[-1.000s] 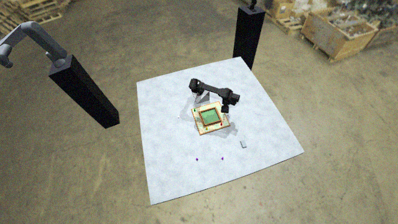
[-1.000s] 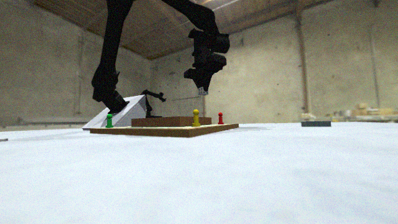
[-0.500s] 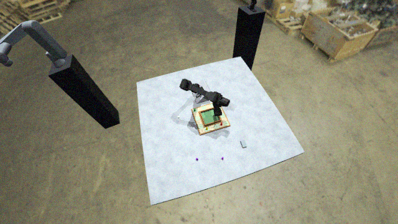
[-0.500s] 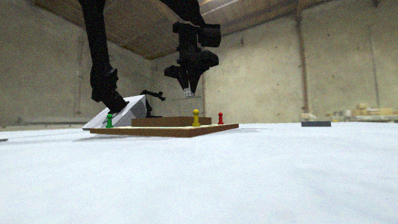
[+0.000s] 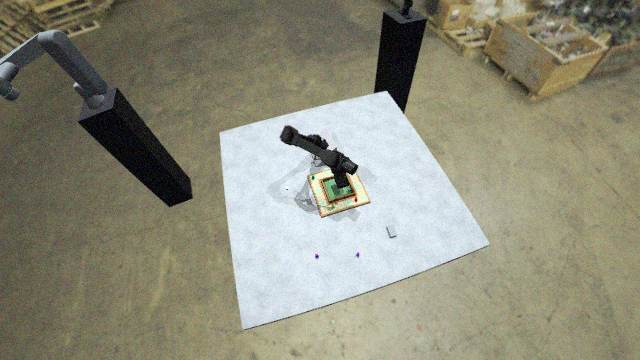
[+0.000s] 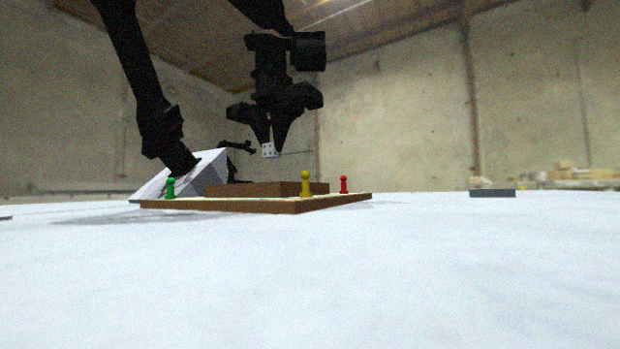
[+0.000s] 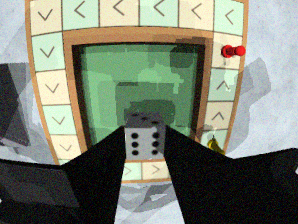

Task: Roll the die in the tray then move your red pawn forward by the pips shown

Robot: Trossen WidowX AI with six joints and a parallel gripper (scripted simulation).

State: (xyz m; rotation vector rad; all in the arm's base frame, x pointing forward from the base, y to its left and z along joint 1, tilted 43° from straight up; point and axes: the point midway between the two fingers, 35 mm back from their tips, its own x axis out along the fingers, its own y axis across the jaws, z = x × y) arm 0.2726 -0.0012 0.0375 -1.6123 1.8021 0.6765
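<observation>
Right now the red pawn is 11 cm ahead of my gripper tip, 6 cm to the left of it and 6 cm below it. Also, from my gripper tip: white die (right at my gripper tip); then yellow pawn (10 cm ahead, 8 cm to the right, 6 cm below); then green pawn (12 cm behind, 11 cm to the right, 6 cm below).
</observation>
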